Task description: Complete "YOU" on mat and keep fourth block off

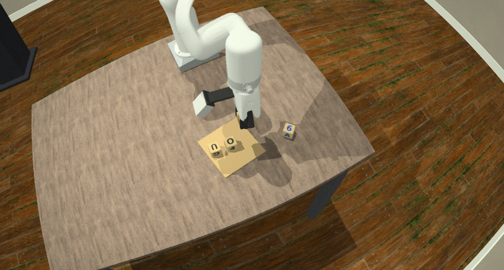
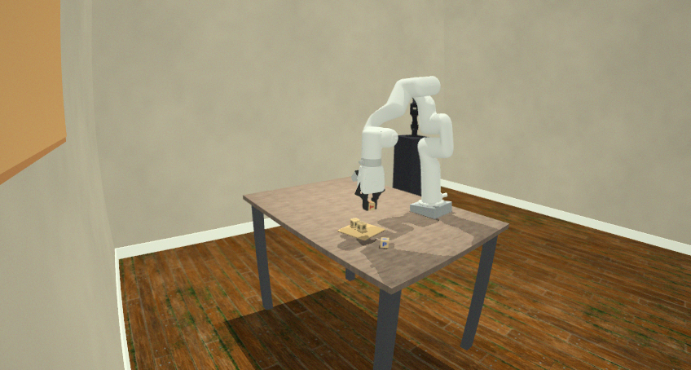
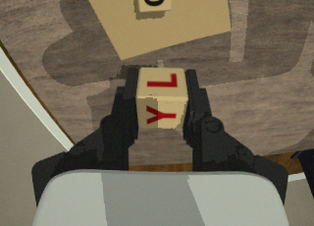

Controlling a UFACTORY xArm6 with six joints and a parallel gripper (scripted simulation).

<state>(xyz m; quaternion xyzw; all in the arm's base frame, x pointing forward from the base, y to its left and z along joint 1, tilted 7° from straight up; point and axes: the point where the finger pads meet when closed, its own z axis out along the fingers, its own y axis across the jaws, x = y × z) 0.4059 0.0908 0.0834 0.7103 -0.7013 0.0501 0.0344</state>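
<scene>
The tan mat is 10 mm ahead of my hand, 40 mm to the right of it and 120 mm below it. Round my hand: letter block 10 mm below.
</scene>
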